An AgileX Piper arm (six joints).
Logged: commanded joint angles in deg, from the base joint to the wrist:
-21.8 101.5 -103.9 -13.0 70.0 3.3
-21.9 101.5 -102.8 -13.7 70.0 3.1
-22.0 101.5 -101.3 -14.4 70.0 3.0
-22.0 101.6 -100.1 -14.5 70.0 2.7
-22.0 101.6 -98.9 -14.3 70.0 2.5
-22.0 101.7 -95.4 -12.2 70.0 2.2
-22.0 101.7 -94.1 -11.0 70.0 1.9
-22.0 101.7 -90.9 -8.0 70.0 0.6
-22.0 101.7 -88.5 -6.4 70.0 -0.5
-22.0 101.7 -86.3 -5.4 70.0 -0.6
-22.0 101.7 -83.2 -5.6 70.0 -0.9
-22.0 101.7 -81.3 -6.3 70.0 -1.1
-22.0 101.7 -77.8 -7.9 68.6 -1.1
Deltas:
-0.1 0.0 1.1 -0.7 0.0 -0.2
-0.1 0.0 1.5 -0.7 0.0 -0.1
0.0 0.1 1.2 -0.1 0.0 -0.3
0.0 0.0 1.2 0.2 0.0 -0.2
0.0 0.1 3.5 2.1 0.0 -0.3
0.0 0.0 1.3 1.2 0.0 -0.3
0.0 0.0 3.2 3.0 0.0 -1.3
0.0 0.0 2.4 1.6 0.0 -1.1
0.0 0.0 2.2 1.0 0.0 -0.1
0.0 0.0 3.1 -0.2 0.0 -0.3
0.0 0.0 1.9 -0.7 0.0 -0.2
0.0 0.0 3.5 -1.6 -1.4 0.0

